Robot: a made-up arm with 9 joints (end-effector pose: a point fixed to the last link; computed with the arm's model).
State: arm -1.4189 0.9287 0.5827 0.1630 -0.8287 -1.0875 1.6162 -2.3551 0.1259
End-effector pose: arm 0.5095 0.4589 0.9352 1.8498 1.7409 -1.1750
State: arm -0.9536 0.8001 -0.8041 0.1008 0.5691 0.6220 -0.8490 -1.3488 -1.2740
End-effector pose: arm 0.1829 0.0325 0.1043 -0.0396 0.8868 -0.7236
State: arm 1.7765 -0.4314 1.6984 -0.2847 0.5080 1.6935 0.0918 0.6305 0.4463
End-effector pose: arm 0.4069 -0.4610 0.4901 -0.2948 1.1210 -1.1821
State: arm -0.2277 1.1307 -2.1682 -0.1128 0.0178 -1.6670 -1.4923 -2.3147 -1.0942
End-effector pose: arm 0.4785 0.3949 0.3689 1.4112 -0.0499 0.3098
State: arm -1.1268 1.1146 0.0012 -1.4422 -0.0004 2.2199 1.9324 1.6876 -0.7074
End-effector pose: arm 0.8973 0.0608 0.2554 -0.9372 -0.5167 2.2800
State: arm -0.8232 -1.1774 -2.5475 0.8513 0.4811 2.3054 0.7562 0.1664 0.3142
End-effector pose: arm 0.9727 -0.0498 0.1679 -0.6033 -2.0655 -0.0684
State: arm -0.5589 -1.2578 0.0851 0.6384 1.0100 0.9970 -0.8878 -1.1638 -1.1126
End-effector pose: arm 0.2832 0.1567 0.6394 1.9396 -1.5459 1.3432
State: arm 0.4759 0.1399 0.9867 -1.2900 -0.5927 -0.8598 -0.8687 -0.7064 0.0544
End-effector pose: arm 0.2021 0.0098 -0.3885 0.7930 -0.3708 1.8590
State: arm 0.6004 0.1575 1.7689 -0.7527 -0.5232 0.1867 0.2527 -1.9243 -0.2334
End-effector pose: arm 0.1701 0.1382 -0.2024 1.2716 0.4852 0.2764
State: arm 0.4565 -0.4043 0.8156 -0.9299 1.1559 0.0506 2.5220 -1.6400 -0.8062
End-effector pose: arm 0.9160 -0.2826 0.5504 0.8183 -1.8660 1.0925
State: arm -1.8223 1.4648 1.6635 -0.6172 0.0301 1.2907 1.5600 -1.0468 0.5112
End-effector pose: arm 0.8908 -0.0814 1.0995 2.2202 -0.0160 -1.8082
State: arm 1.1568 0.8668 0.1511 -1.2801 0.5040 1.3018 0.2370 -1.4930 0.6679
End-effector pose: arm 0.9519 0.1038 0.3928 1.5308 1.4840 -1.2244
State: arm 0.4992 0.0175 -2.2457 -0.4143 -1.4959 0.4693 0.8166 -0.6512 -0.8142
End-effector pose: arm 0.6416 -0.0770 0.4775 -1.6760 -2.1328 0.4829
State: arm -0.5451 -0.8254 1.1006 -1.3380 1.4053 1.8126 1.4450 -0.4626 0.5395
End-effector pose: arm 0.4657 -0.2156 0.1585 0.4927 1.4665 0.6740
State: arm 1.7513 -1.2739 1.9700 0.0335 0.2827 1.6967 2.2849 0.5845 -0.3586
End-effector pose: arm 1.0621 -0.0084 0.9483 2.0060 1.1744 -1.4894
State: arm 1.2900 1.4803 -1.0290 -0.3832 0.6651 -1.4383 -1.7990 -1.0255 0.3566
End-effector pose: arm 0.4625 -0.5512 0.2725 -1.1480 0.6021 1.6448
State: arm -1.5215 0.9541 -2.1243 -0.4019 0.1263 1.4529 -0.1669 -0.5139 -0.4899
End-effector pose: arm 0.0606 -0.2351 0.9165 -2.1236 1.3174 -0.1499
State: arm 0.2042 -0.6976 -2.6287 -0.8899 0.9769 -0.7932 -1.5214 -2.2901 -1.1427
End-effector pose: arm 0.0885 -0.1387 0.1529 -1.8250 -1.6455 -0.9352
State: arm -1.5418 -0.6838 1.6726 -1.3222 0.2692 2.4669 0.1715 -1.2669 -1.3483
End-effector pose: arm 1.1767 0.2599 0.4336 -0.4364 -1.8801 -0.3519
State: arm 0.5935 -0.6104 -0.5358 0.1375 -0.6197 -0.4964 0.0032 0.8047 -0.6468
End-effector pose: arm 0.4445 -0.5130 0.6395 2.9024 0.3794 0.3726
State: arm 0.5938 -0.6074 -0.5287 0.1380 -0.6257 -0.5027 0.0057 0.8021 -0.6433
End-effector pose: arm 0.4443 -0.5200 0.6351 2.9221 0.3693 0.3746
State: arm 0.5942 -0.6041 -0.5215 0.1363 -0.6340 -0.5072 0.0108 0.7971 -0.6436
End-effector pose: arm 0.4448 -0.5286 0.6303 2.9470 0.3649 0.3774
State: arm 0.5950 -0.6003 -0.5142 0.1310 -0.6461 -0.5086 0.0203 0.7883 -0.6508
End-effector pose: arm 0.4463 -0.5401 0.6249 2.9805 0.3704 0.3822
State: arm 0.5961 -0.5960 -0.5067 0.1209 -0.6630 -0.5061 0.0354 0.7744 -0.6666
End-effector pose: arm 0.4494 -0.5552 0.6185 3.0252 0.3887 0.3897
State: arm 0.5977 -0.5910 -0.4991 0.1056 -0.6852 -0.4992 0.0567 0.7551 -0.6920
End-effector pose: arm 0.4541 -0.5741 0.6103 3.0818 0.4212 0.4008
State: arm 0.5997 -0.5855 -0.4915 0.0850 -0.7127 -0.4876 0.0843 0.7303 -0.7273
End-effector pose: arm 0.4608 -0.5964 0.5997 -3.0124 -0.4482 -0.3981
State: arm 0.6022 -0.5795 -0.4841 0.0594 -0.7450 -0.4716 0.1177 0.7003 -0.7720
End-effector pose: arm 0.4695 -0.6214 0.5860 -2.9169 -0.4799 -0.3943
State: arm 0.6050 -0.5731 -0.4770 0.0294 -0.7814 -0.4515 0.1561 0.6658 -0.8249
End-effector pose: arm 0.4802 -0.6478 0.5686 -2.8080 -0.5146 -0.3910
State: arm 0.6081 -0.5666 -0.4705 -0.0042 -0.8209 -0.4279 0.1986 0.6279 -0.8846
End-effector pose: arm 0.4928 -0.6741 0.5473 -2.6884 -0.5498 -0.3886
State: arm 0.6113 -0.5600 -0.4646 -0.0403 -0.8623 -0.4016 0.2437 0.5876 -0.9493
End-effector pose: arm 0.5069 -0.6988 0.5221 -2.5612 -0.5829 -0.3867
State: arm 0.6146 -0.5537 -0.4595 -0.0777 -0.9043 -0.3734 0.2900 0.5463 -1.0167
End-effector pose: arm 0.5220 -0.7204 0.4941 -2.4308 -0.6123 -0.3853
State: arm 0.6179 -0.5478 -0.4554 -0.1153 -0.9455 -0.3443 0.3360 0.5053 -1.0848
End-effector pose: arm 0.5375 -0.7377 0.4644 -2.3012 -0.6373 -0.3842
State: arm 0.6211 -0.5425 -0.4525 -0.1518 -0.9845 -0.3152 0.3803 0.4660 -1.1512
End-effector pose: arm 0.5528 -0.7501 0.4348 -2.1770 -0.6580 -0.3830
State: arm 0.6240 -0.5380 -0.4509 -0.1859 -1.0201 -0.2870 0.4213 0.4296 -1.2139
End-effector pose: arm 0.5674 -0.7578 0.4069 -2.0620 -0.6749 -0.3816
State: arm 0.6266 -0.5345 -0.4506 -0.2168 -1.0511 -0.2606 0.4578 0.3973 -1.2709
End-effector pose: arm 0.5809 -0.7613 0.3823 -1.9602 -0.6889 -0.3790
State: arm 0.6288 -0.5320 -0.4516 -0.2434 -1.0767 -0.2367 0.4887 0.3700 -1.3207
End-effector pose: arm 0.5931 -0.7616 0.3623 -1.8742 -0.7011 -0.3754
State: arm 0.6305 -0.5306 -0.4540 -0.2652 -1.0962 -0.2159 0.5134 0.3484 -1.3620
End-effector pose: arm 0.6039 -0.7596 0.3476 -1.8065 -0.7128 -0.3702
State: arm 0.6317 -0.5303 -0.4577 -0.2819 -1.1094 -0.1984 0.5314 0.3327 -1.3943
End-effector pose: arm 0.6134 -0.7565 0.3387 -1.7578 -0.7249 -0.3632
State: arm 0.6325 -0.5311 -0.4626 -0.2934 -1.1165 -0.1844 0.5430 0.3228 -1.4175
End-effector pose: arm 0.6215 -0.7529 0.3355 -1.7280 -0.7383 -0.3547
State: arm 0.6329 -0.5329 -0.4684 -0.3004 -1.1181 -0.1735 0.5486 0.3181 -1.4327
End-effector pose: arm 0.6285 -0.7493 0.3373 -1.7150 -0.7529 -0.3445
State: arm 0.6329 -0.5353 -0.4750 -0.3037 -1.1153 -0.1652 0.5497 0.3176 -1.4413
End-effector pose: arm 0.6344 -0.7457 0.3431 -1.7155 -0.7690 -0.3336
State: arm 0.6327 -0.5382 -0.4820 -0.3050 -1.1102 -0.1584 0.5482 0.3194 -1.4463
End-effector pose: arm 0.6398 -0.7421 0.3510 -1.7235 -0.7859 -0.3221
